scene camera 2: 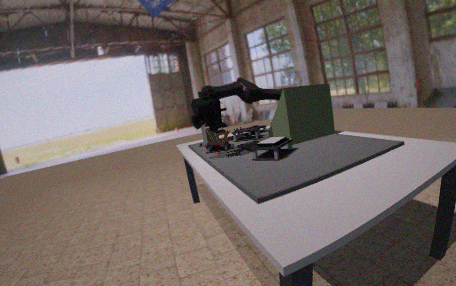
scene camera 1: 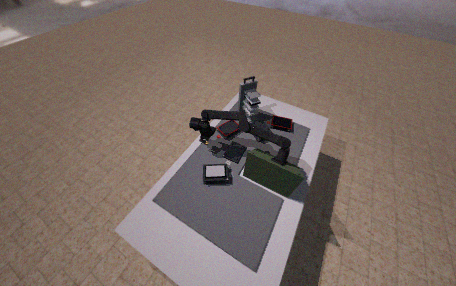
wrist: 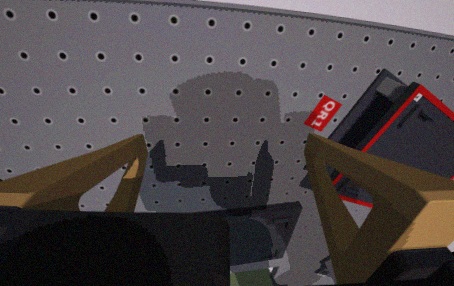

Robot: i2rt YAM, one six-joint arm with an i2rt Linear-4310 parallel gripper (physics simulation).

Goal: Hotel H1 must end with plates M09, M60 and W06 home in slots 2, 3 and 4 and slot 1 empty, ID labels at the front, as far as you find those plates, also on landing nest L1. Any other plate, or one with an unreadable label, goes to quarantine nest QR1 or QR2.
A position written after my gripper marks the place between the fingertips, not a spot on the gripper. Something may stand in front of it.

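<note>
A dark flat nest [wrist: 259, 233] is visible. My gripper [wrist: 225, 142] holds nothing and is open.
</note>
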